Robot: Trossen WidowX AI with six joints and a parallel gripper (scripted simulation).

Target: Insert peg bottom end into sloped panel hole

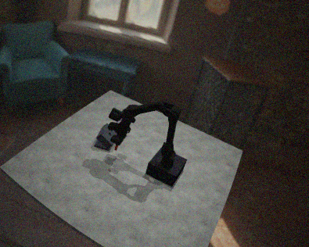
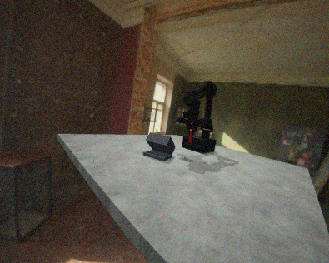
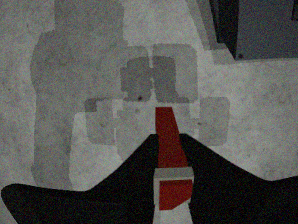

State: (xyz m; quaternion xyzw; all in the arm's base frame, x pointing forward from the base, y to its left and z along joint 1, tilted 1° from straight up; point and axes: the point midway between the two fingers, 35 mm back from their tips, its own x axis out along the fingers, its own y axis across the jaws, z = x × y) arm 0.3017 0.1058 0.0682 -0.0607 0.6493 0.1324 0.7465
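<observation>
Now: gripper tip 14 cm short of the sloped panel, 8 cm to the left of it and 7 cm above it. From my gripper tip the other things lie so: red peg (2 cm above).
</observation>
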